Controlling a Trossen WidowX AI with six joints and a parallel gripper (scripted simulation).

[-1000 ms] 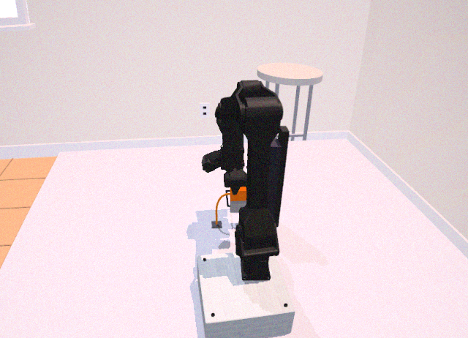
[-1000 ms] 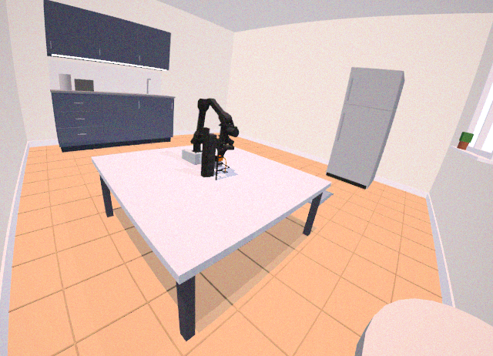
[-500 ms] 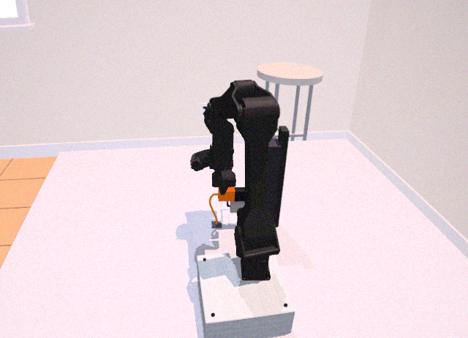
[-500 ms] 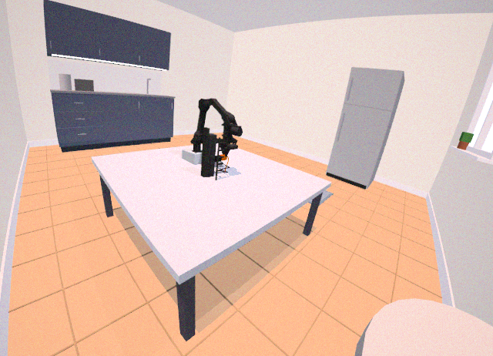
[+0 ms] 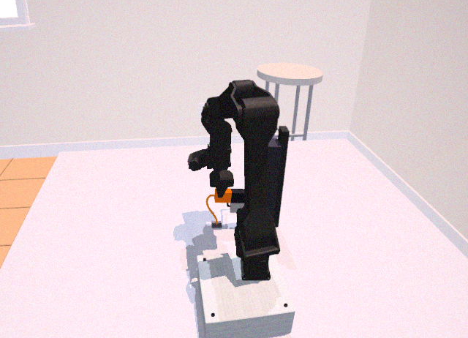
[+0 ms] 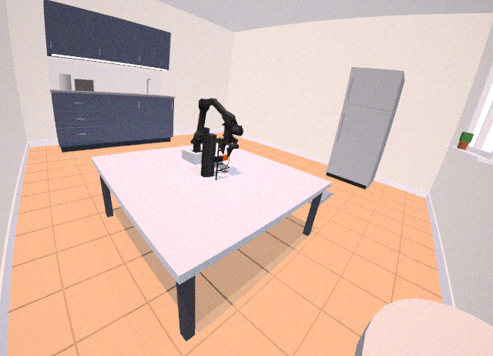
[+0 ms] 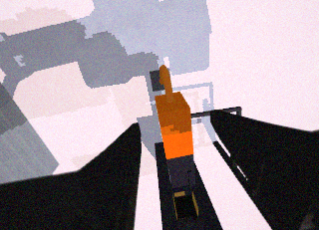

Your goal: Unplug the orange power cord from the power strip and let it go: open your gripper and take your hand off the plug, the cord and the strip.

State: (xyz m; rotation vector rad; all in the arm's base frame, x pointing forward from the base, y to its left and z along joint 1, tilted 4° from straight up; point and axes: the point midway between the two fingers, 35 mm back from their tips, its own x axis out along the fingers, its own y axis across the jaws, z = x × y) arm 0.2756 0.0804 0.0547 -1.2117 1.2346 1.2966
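The orange plug is 30 mm to the right of my gripper tip, 10 mm below it and 10 mm ahead of it.
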